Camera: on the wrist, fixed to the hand. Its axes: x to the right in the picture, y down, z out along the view.
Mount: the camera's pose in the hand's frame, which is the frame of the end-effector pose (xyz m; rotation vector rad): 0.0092 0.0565 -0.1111 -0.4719 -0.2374 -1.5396
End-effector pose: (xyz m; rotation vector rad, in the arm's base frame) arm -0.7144 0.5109 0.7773 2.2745 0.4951 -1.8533
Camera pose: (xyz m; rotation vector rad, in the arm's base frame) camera -0.5907 0.4966 0.7878 -0.9148 -2.1331 1.4857
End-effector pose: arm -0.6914 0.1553 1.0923 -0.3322 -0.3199 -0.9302
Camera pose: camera -0.6261 0.1342 0.9878 -0.6401 -0.5813 -2.5102
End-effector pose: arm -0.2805 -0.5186 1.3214 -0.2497 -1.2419 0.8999
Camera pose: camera -0.2067 -0.4430 1.2546 0.4495 -1.3965 -0.7115
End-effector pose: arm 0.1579 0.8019 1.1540 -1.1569 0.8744 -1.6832
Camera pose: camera 0.0666 0.7803 1.0714 2.0115 -0.0479 1.7883
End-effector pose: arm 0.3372 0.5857 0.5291 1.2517 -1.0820 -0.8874
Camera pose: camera 0.4436 0.6155 0.5876 1.4592 0.1901 -2.2916
